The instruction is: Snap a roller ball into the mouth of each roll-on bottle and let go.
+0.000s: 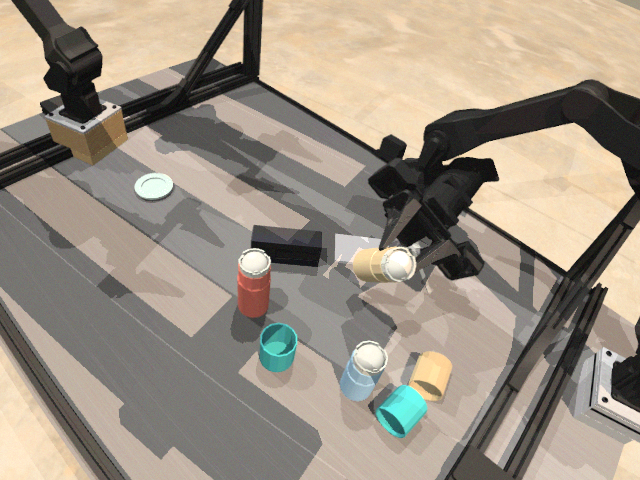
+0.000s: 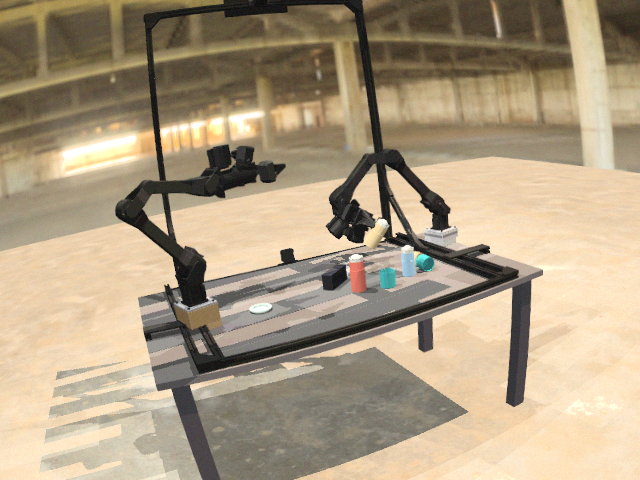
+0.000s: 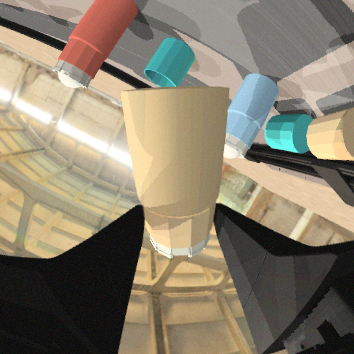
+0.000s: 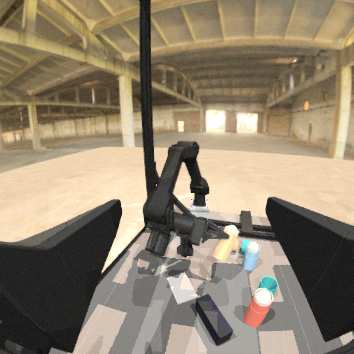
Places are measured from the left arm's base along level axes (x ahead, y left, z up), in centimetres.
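Pixels of known places: left gripper, fingertip midpoint: (image 1: pixel 392 262) (image 2: pixel 380 228) (image 3: pixel 178 210) (image 4: pixel 227 235); right gripper, fingertip midpoint: (image 2: pixel 276 165) (image 4: pixel 194 205); left arm's base, origin of the base link: (image 1: pixel 632 389) (image 2: pixel 441 228) (image 4: pixel 198 202); right arm's base, origin of the base link: (image 1: pixel 83 111) (image 2: pixel 194 301).
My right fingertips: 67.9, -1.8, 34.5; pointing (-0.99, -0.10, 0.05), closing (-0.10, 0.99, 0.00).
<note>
Ahead of a thing's pixels: the offset from my right fingertips to its middle, as dx, dy, dz.
A tan bottle @[-28.7, +8.9, -27.0] (image 1: pixel 367 265) (image 2: pixel 374 236) (image 3: pixel 175 150) (image 4: pixel 225 247) is tilted in the air, with a white ball @[-30.4, +10.3, -24.2] (image 1: pixel 399 264) in its mouth. My left gripper (image 1: pixel 403 254) (image 3: pixel 178 210) is shut on this bottle near its neck, above the table. A red bottle @[-13.8, +15.9, -35.0] (image 1: pixel 253 298) (image 2: pixel 357 277) (image 3: pixel 100 30) (image 4: pixel 257 313) stands upright with a pale ball @[-13.8, +15.9, -30.7] (image 1: pixel 254 261) in its mouth. A blue bottle @[-32.7, +18.9, -35.9] (image 1: pixel 357 380) (image 2: pixel 408 264) (image 3: pixel 253 97) (image 4: pixel 251 259) stands with a pale ball @[-32.7, +18.9, -32.2] (image 1: pixel 370 357) in its mouth. My right gripper (image 2: pixel 282 168) is open and empty, high above the table.
An upright teal cup-like cap @[-21.3, +21.1, -37.8] (image 1: pixel 278 351) stands between the red and blue bottles. A second teal cap @[-39.4, +20.0, -38.0] (image 1: pixel 404 409) and an orange-tan cap @[-41.1, +13.4, -38.0] (image 1: pixel 434 373) lie on their sides beside the blue bottle. A black box @[-12.7, +5.2, -37.8] (image 1: pixel 286 237), a white sheet @[-23.0, -3.2, -40.0] (image 1: pixel 347 246) and a pale dish @[+15.3, +5.9, -39.9] (image 1: pixel 154 196) are on the table.
</note>
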